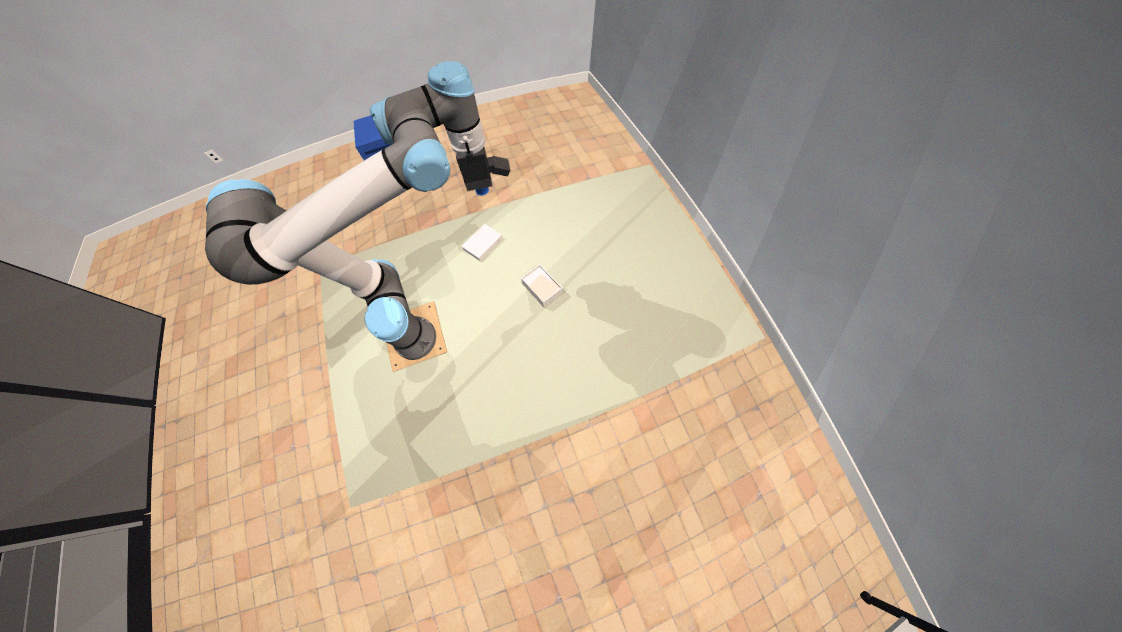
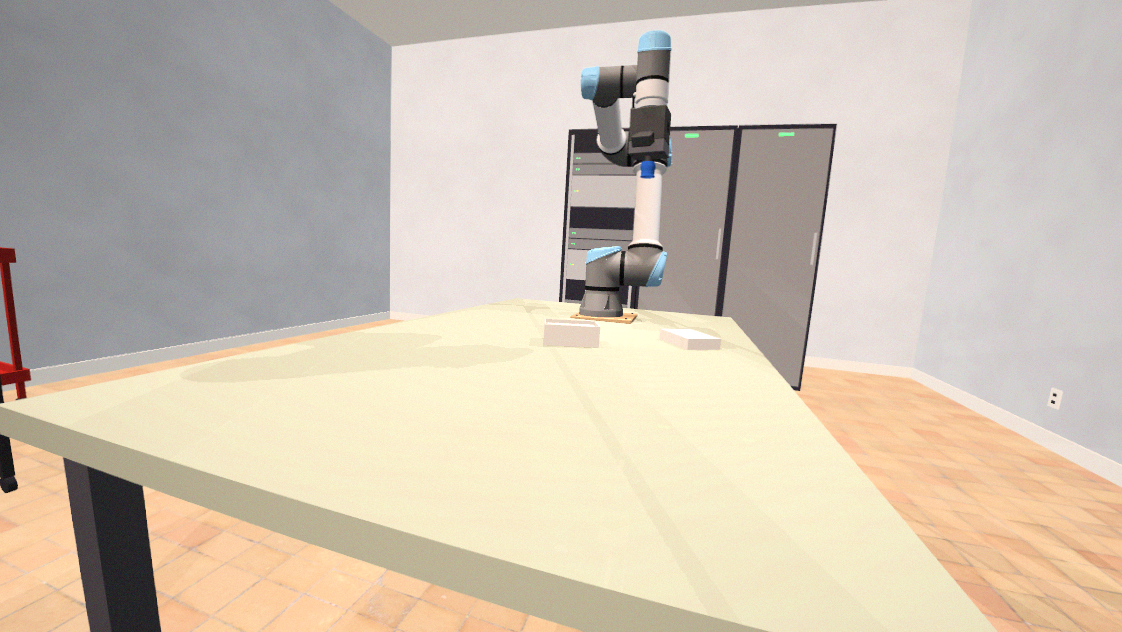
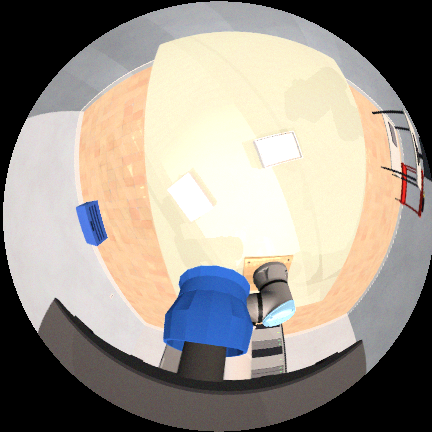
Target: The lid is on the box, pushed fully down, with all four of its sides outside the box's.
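Seen in the pictures: hand, its tool point: (image 1: pixel 482 190) (image 2: pixel 647 176) (image 3: pixel 213 290); arm's base, origin of its link: (image 1: pixel 415 338) (image 2: pixel 600 314) (image 3: pixel 269 274).
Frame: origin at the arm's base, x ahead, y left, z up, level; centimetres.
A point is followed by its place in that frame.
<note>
The open box (image 1: pixel 541 285) @(z 3.2, x 46.9, y 8.5 cm) (image 2: pixel 570 334) @(z 1.9, x 51.0, y 10.8 cm) (image 3: pixel 278 149) @(z 3.1, x 46.6, y 9.4 cm) stands upright on the table, its open top facing up. The white lid (image 1: pixel 482 241) @(z 1.8, x 28.7, y 33.1 cm) (image 2: pixel 690 339) @(z 1.6, x 35.8, y 34.9 cm) (image 3: pixel 191 196) @(z 1.8, x 28.9, y 32.9 cm) lies flat on the table apart from the box, its closed top up, turned at an angle to it. My gripper, a blue suction cup (image 1: pixel 482 191) (image 2: pixel 647 170) (image 3: pixel 214 280), is open with nothing on it. It hangs high above the table, nearer to the lid's side than to the box. The inner sides of the lid are hidden.
The pale table (image 1: pixel 533 392) @(z -0.9, x 36.6, y -26.5 cm) (image 2: pixel 439 439) @(z -0.8, x 102.6, y 18.6 cm) (image 3: pixel 215 65) @(z -0.8, x 79.5, y 31.2 cm) carries the arm's wooden base plate (image 1: pixel 439 345) @(z 0.0, x 8.3, y -4.3 cm) (image 2: pixel 628 318) @(z 0.3, x 3.8, y 11.0 cm) (image 3: pixel 248 270) @(z 0.3, x 1.5, y 9.8 cm). A blue cabinet (image 1: pixel 365 135) (image 3: pixel 92 223) stands on the floor by the wall. A red frame (image 2: pixel 9 314) (image 3: pixel 404 182) and server racks (image 2: pixel 777 251) stand beyond the table.
</note>
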